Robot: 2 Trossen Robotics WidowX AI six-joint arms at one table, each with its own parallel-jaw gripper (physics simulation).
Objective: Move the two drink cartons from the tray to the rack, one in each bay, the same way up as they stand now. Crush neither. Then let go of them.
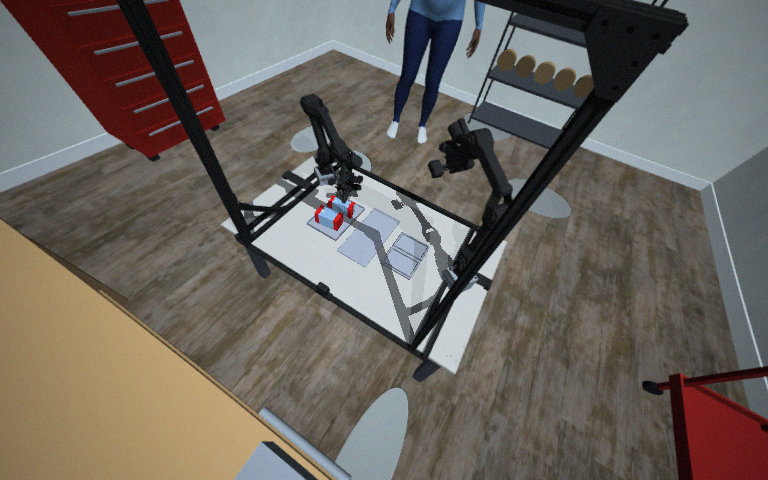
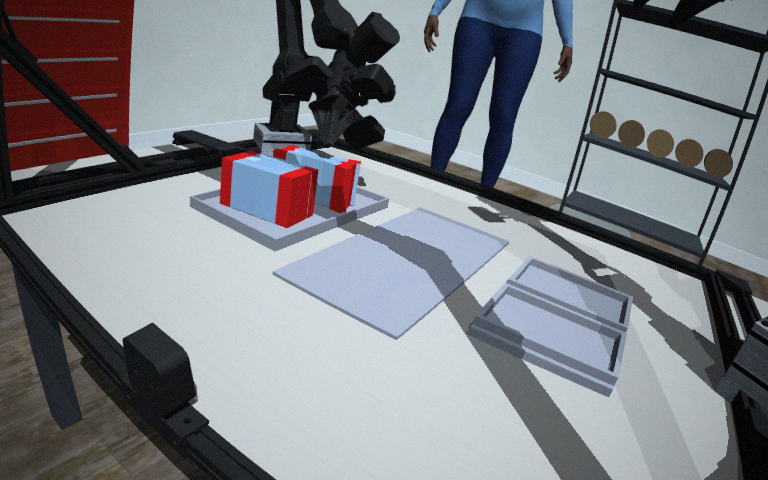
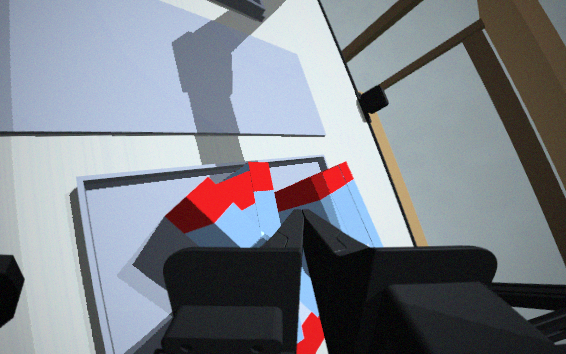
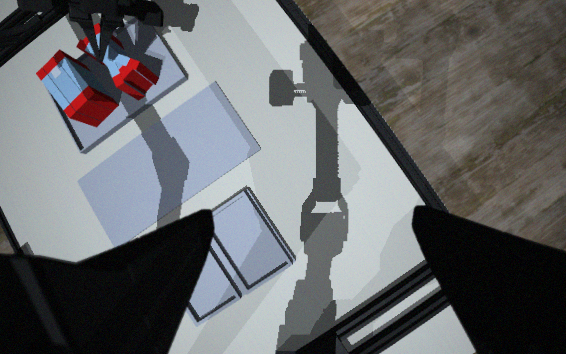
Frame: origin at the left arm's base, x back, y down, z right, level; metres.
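Seen in the pictures: left gripper, fingertip midpoint: (image 1: 344, 202) (image 2: 327, 146) (image 3: 300, 216) (image 4: 100, 61); right gripper, fingertip midpoint: (image 1: 441, 175) (image 2: 654, 17) (image 4: 312, 218); left arm's base at its link origin: (image 1: 325, 170) (image 2: 282, 128).
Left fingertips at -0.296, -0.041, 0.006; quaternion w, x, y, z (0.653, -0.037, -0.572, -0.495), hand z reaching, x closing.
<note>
Pixels of each thing's middle, then the offset from my left fingertips to it, as dx, dy, dz. "spot": a spot on its surface instead.
- grey tray at the middle of its body: (image 3: 269, 246) (image 2: 294, 201) (image 4: 112, 81) (image 1: 336, 215) +0.005, +0.088, +0.040
- far carton at the middle of its body: (image 3: 251, 262) (image 2: 314, 177) (image 4: 118, 62) (image 1: 341, 207) +0.025, +0.056, +0.005
- two-bay rack at the middle of its body: (image 2: 563, 312) (image 4: 221, 258) (image 1: 406, 254) -0.342, +0.086, -0.179
- small black block at a spot on its surface: (image 2: 158, 367) (image 1: 325, 291) spot: -0.389, +0.044, +0.242
Two light-blue cartons with red ends rest on the grey tray (image 1: 338, 234) (image 2: 243, 234) (image 4: 107, 131). The near carton (image 1: 329, 217) (image 2: 257, 186) (image 4: 75, 87) has straight sides. The far carton (image 1: 341, 207) (image 2: 317, 169) (image 3: 230, 195) (image 4: 116, 62) sits skewed and looks dented, its red band bent. My left gripper (image 3: 300, 216) (image 4: 100, 61) is shut and empty, tips over the cartons; whether they touch the far one is unclear. My right gripper (image 4: 312, 218) is open and empty, high above the table. The two-bay rack (image 1: 405, 253) (image 2: 566, 306) (image 4: 229, 263) holds no carton.
A flat grey plate (image 1: 353, 246) (image 2: 362, 288) (image 3: 100, 75) (image 4: 120, 190) lies between tray and rack. Black frame rails edge the table, with posts rising at the sides. A small black block (image 1: 322, 288) (image 2: 158, 367) is fixed to the front rail. A person stands behind the table.
</note>
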